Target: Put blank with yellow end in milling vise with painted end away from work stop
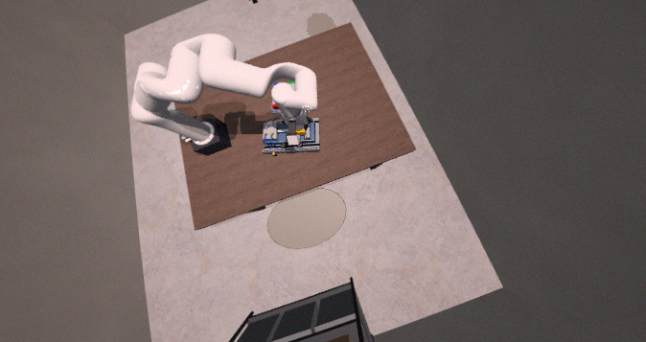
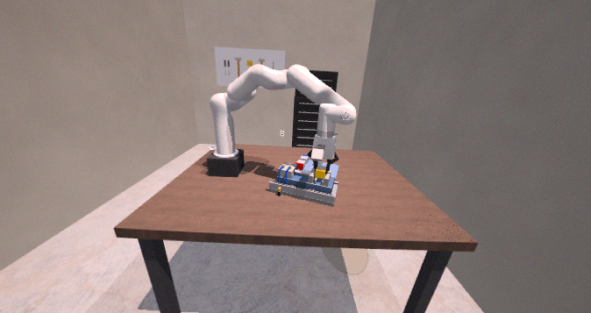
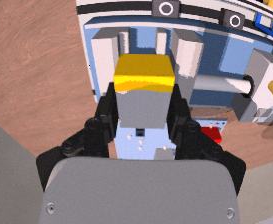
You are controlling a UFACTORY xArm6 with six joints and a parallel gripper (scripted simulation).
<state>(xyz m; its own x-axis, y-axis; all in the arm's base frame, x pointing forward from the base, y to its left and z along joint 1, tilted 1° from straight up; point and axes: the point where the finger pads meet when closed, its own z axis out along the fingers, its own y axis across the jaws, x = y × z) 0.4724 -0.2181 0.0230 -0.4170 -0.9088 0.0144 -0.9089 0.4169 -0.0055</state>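
The yellow-ended blank lies 2 cm below my hand. From my hand the other things lie so: dark rod: 2 cm ahead, 4 cm to the left, 3 cm below; then vise: 6 cm behind, 3 cm to the left, 8 cm below; then red-ended blank: 6 cm behind, 24 cm to the left, 10 cm below.
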